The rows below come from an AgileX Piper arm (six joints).
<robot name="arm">
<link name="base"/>
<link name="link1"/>
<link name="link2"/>
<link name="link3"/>
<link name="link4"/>
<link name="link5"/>
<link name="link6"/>
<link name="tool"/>
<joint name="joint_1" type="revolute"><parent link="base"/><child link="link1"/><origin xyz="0.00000 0.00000 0.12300" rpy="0.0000 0.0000 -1.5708"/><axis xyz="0 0 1"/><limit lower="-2.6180" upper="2.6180"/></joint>
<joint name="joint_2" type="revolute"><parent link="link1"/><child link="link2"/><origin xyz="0.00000 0.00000 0.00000" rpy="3.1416 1.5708 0.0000"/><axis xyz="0 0 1"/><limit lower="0.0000" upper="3.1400"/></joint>
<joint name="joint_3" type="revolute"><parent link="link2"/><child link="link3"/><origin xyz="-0.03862 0.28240 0.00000" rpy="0.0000 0.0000 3.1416"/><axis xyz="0 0 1"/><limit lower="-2.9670" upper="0.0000"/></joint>
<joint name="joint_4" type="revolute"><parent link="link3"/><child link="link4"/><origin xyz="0.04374 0.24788 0.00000" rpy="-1.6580 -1.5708 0.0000"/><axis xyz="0 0 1"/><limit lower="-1.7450" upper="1.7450"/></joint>
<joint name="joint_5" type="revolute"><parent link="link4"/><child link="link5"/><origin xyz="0.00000 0.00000 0.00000" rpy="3.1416 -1.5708 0.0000"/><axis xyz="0 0 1"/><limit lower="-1.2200" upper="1.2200"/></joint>
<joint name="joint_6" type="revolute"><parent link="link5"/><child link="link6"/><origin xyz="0.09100 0.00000 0.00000" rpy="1.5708 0.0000 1.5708"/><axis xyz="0 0 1"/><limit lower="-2.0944" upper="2.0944"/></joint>
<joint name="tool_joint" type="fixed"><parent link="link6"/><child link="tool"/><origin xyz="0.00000 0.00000 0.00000"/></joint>
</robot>
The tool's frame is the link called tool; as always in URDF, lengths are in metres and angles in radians.
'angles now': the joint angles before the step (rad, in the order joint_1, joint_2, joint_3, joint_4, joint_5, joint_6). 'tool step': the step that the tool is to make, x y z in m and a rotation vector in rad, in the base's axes. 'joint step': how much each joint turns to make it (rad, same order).
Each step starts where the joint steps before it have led.
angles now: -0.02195, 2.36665, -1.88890, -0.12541, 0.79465, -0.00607
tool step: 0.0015, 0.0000, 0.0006, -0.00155, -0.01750, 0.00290
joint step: 0.00006, 0.00008, -0.00005, -0.00221, -0.01769, 0.00007
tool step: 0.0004, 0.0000, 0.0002, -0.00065, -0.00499, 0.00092
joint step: 0.00004, -0.00012, 0.00017, -0.00088, -0.00509, 0.00007
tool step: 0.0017, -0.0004, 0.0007, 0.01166, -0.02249, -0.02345
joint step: -0.00106, 0.00028, -0.00044, 0.00010, -0.01983, 0.02719
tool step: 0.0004, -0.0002, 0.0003, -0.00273, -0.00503, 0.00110
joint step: -0.00004, -0.00020, 0.00005, -0.00348, -0.00490, 0.00086
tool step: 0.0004, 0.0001, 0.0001, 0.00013, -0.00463, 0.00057
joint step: 0.00014, 0.00016, 0.00002, -0.00011, -0.00482, 0.00022
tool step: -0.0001, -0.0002, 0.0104, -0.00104, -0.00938, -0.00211
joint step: -0.00011, -0.01601, -0.01045, 0.00008, 0.01720, -0.00015
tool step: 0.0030, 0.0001, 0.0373, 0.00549, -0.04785, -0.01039
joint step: 0.00015, -0.03833, -0.07103, 0.00934, 0.06217, 0.00020
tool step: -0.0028, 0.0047, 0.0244, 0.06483, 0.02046, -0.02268
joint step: 0.00092, -0.01997, -0.06564, 0.06798, 0.10788, -0.00001
